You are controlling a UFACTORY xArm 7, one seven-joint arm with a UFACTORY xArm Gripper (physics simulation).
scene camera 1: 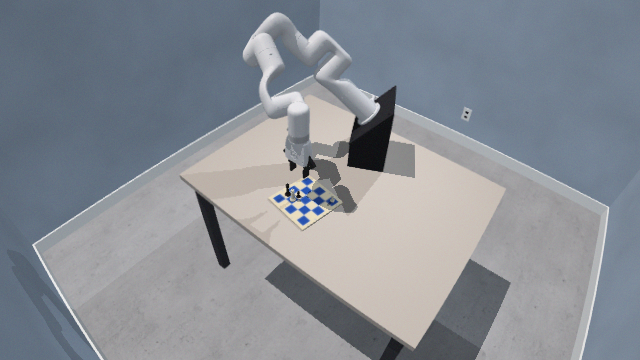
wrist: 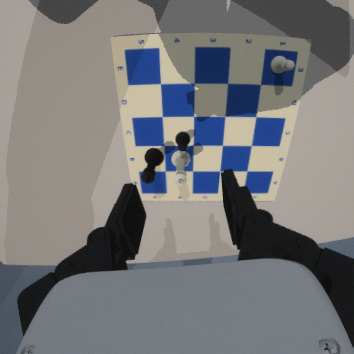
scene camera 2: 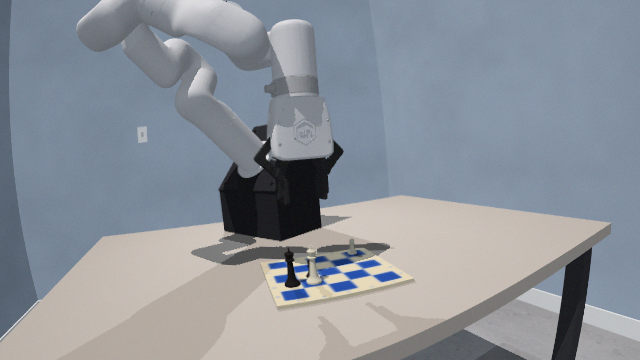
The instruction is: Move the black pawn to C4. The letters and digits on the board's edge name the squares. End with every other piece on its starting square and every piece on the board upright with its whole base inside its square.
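Frame: origin at the arm's base, x right, y ahead, z up, level; centimetres.
Seen in the pictures: gripper, fingertip midpoint: (scene camera 1: 299,172) (wrist: 180,193) (scene camera 2: 303,201); arm's base, link origin: (scene camera 1: 369,114).
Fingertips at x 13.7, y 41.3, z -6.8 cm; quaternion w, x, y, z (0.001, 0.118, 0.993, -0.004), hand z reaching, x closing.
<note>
Pixels of each thing's top centre, then the offset from my fingertips to it.
- black pawn, top centre: (wrist: 181,148) (scene camera 1: 298,191) dx +0.3, dy +0.7, dz -9.8 cm
- board, top centre: (wrist: 208,131) (scene camera 2: 328,271) (scene camera 1: 305,200) dx -3.1, dy +1.0, dz -13.0 cm
- white king, top centre: (wrist: 179,183) (scene camera 2: 310,245) (scene camera 1: 292,188) dx +1.6, dy +3.1, dz -6.6 cm
- black king, top centre: (wrist: 145,181) (scene camera 2: 288,248) (scene camera 1: 287,183) dx +4.8, dy +1.5, dz -6.6 cm
- white pawn, top centre: (wrist: 291,65) (scene camera 2: 351,238) (scene camera 1: 332,195) dx -13.1, dy -3.5, dz -9.8 cm
The black pawn (scene camera 1: 298,195) (wrist: 182,139) stands upright on C4. In the wrist view its base lies toward the B4 side of the square; whether it touches that line cannot be told, as its head covers that edge. In scene camera 2 it is mostly hidden behind the white king. My gripper (scene camera 1: 300,172) (scene camera 2: 305,199) (wrist: 180,193) is open and empty, well above the board (scene camera 1: 303,228) (scene camera 2: 345,296) (wrist: 117,45) and apart from all pieces.
The white king (scene camera 1: 293,195) (scene camera 2: 313,270) (wrist: 180,160) stands upright on B4, right beside the pawn. The black king (scene camera 1: 287,190) (scene camera 2: 290,272) (wrist: 154,157) stands upright on B5. A white pawn (scene camera 1: 332,200) (scene camera 2: 352,247) (wrist: 278,64) stands upright on E1.
</note>
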